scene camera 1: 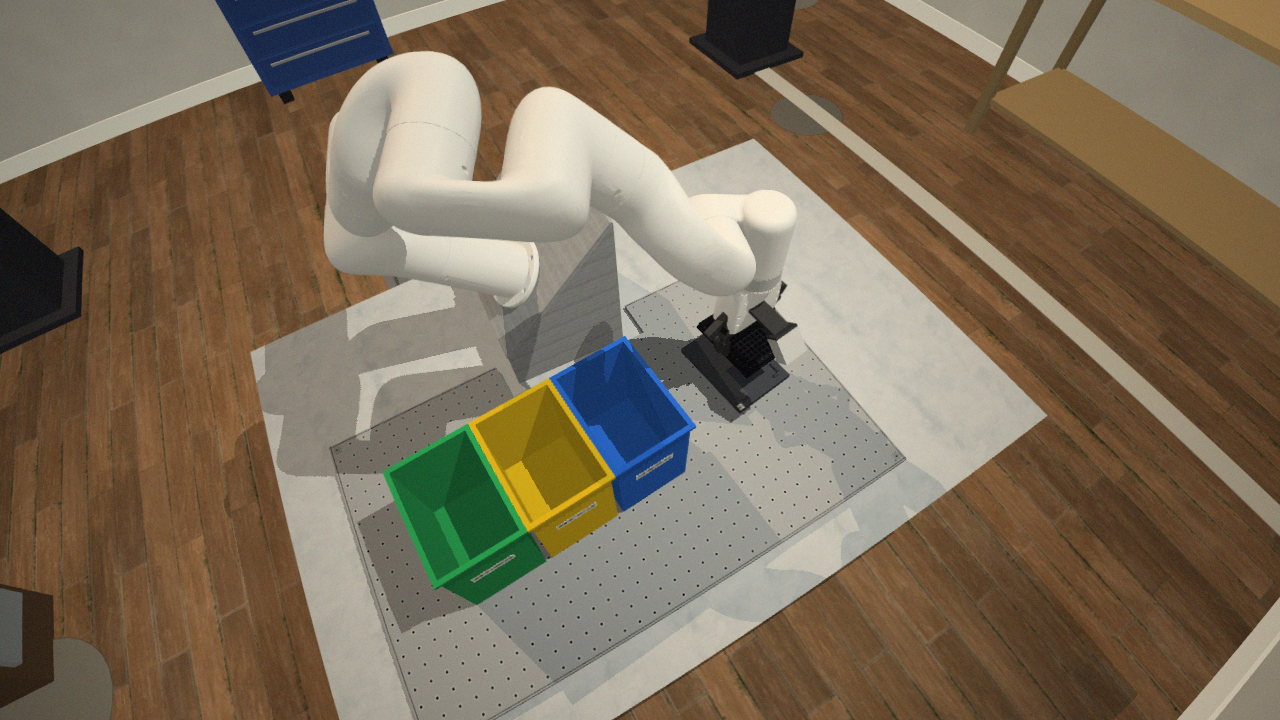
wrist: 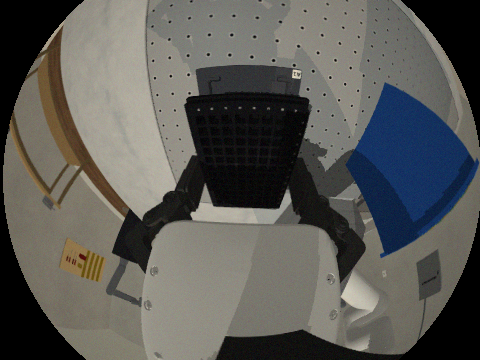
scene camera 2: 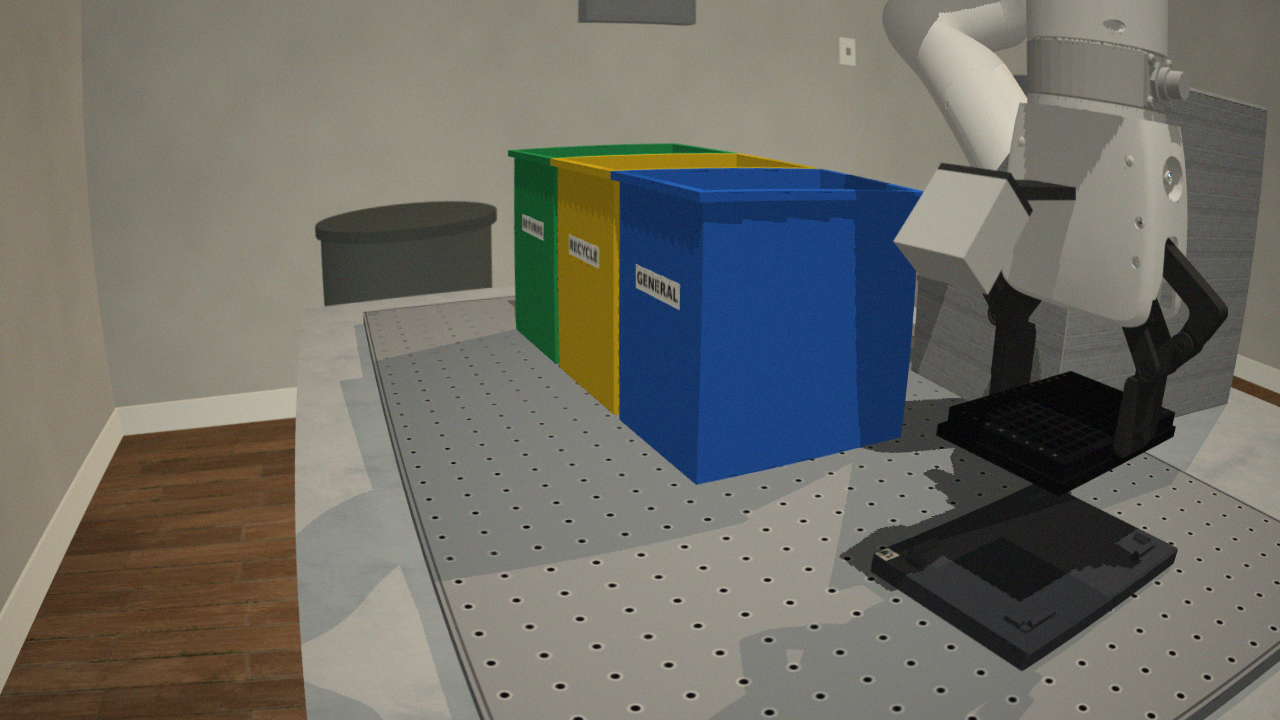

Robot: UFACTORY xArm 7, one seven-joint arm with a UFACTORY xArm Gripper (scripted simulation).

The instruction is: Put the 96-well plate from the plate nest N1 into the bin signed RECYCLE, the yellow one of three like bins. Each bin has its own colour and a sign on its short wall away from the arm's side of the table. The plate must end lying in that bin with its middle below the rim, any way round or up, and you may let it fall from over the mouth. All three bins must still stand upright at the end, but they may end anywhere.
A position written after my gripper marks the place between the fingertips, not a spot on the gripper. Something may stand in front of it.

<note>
I see my gripper (scene camera 2: pixel 1066 422), a black 96-well plate (scene camera 2: pixel 1057 433), a blue general bin (scene camera 2: pixel 769 324), a yellow recycle bin (scene camera 2: pixel 588 206), a green bin (scene camera 1: pixel 454 509) and a dark plate nest N1 (scene camera 2: pixel 1012 555).
The black 96-well plate also shows in scene camera 1 (scene camera 1: pixel 764 354) and in the wrist view (wrist: pixel 229 150). The blue general bin also shows in scene camera 1 (scene camera 1: pixel 628 414) and in the wrist view (wrist: pixel 409 165). The yellow recycle bin is seen too in scene camera 1 (scene camera 1: pixel 546 454).
</note>
